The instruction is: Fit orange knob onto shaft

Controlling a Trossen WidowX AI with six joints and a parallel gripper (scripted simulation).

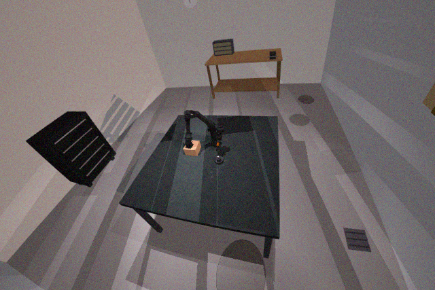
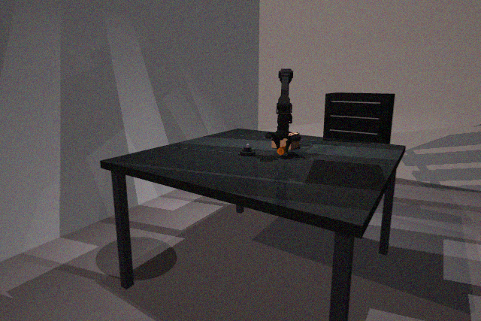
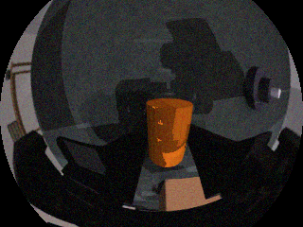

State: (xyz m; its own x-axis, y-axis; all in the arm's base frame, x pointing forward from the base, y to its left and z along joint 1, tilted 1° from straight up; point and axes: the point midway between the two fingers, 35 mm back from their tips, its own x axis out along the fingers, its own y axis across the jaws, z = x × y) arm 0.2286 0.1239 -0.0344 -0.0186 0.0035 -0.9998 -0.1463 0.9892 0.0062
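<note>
The orange knob is 1 cm ahead of my gripper tip and 1 cm above it. Round my gripper tip: round pedestal 9 cm ahead, 18 cm to the right, 1 cm above.
</note>
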